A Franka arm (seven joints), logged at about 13 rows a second.
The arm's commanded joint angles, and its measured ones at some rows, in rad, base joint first. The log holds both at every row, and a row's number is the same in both.
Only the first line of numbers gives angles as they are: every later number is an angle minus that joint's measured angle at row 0.
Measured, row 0:
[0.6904 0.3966 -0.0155 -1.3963 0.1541 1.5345 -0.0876]
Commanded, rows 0 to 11:
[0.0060 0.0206 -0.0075 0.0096 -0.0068 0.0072 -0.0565]
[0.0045 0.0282 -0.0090 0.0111 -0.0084 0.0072 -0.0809]
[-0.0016 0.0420 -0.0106 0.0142 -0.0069 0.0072 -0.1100]
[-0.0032 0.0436 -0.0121 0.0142 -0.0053 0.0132 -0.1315]
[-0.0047 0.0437 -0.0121 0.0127 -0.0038 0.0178 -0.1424]
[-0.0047 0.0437 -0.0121 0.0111 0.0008 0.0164 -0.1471]
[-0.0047 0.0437 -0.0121 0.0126 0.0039 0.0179 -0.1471]
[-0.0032 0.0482 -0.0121 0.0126 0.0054 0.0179 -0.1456]
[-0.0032 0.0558 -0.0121 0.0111 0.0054 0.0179 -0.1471]
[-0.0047 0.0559 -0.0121 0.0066 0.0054 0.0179 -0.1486]
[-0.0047 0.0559 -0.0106 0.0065 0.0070 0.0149 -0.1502]
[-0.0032 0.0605 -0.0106 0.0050 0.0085 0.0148 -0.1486]
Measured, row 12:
[-0.0062 0.0481 -0.0078 -0.0019 -0.0006 0.0150 -0.1222]
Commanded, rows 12 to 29:
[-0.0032 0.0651 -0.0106 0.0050 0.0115 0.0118 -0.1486]
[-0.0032 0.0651 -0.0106 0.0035 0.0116 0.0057 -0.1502]
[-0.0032 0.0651 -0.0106 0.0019 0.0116 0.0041 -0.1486]
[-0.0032 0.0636 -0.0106 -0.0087 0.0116 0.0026 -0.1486]
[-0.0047 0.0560 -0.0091 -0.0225 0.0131 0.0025 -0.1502]
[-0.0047 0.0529 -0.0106 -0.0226 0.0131 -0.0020 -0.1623]
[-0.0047 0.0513 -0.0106 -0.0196 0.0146 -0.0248 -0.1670]
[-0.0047 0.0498 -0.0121 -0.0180 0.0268 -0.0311 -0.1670]
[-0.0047 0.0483 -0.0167 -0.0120 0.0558 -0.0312 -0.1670]
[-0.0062 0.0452 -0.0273 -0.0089 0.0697 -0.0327 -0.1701]
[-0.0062 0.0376 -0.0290 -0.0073 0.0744 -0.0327 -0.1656]
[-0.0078 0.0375 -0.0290 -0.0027 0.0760 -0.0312 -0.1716]
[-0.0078 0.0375 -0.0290 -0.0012 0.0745 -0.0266 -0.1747]
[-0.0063 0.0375 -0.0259 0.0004 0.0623 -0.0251 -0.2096]
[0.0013 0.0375 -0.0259 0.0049 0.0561 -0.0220 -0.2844]
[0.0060 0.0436 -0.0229 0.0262 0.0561 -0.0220 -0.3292]
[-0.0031 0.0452 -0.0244 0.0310 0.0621 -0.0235 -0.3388]
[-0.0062 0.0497 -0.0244 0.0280 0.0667 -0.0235 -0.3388]
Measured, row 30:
[-0.0031 0.0475 -0.0192 0.0124 0.0463 -0.0182 -0.2924]
